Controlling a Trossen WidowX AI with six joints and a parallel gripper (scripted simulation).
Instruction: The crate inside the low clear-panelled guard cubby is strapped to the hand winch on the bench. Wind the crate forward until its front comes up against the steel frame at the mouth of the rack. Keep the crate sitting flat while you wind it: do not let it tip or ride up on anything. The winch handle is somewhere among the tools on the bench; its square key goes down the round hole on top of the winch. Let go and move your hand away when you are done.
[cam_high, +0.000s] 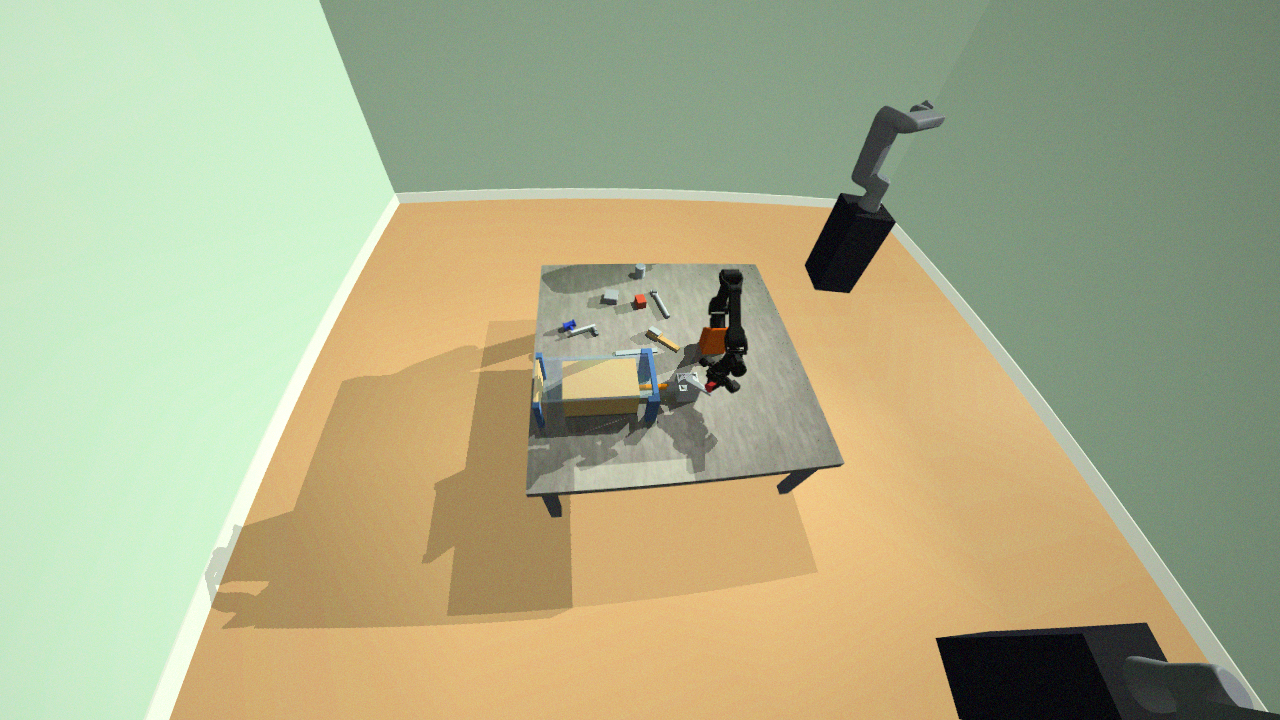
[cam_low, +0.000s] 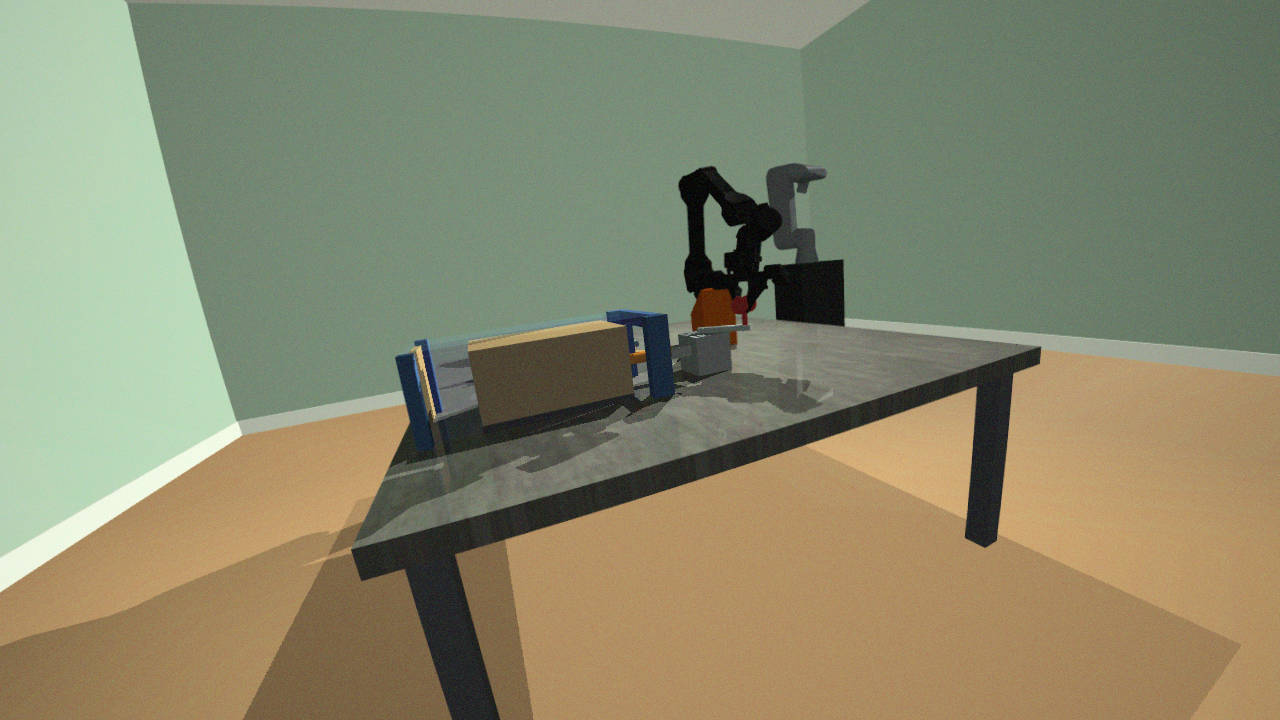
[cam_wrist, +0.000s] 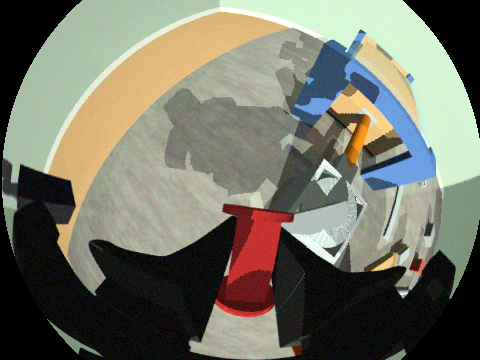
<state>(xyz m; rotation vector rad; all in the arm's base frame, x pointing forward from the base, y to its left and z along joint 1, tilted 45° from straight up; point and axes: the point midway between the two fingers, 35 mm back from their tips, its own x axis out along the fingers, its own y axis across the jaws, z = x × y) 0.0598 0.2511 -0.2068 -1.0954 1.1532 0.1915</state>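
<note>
The grey winch lies 6 cm ahead of my gripper tip, 7 cm to the right of it and 10 cm below it. The rest, counted from my gripper tip: tan-handled tool 17 cm ahead, 36 cm to the right, 11 cm below; then red knob 1 cm behind, 1 cm to the right; then grey bar 29 cm ahead, 28 cm to the right, 13 cm below.
</note>
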